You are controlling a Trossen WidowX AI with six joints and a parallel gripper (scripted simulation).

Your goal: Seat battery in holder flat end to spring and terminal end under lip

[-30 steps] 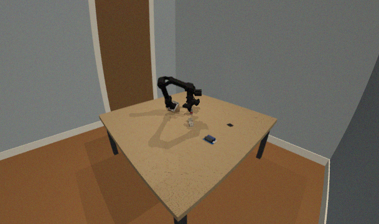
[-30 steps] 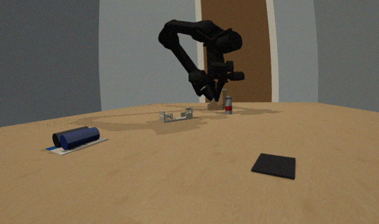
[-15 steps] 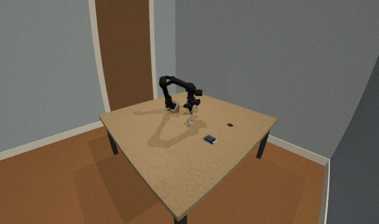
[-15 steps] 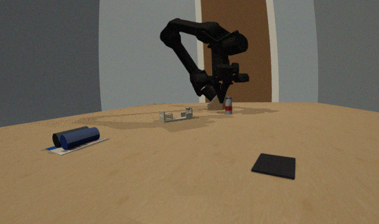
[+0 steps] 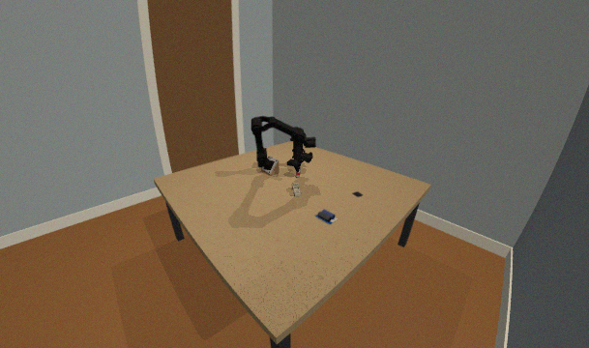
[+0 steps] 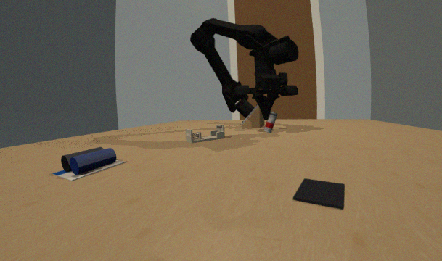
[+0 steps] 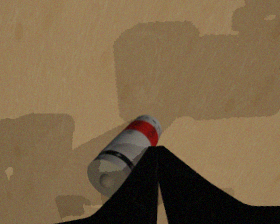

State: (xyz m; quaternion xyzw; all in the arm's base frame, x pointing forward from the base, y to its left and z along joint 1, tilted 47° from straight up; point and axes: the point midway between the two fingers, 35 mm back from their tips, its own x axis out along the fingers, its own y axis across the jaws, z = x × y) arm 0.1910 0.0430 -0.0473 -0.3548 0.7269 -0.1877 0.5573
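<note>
Right now my gripper tip is 1 cm to the right of the battery, 1 cm past it and 1 cm above it. From my gripper tip the other things lie so: white card: 38 cm ahead, 24 cm to the right, 3 cm below; flat black square: 39 cm ahead, 6 cm to the left, 4 cm below.
</note>
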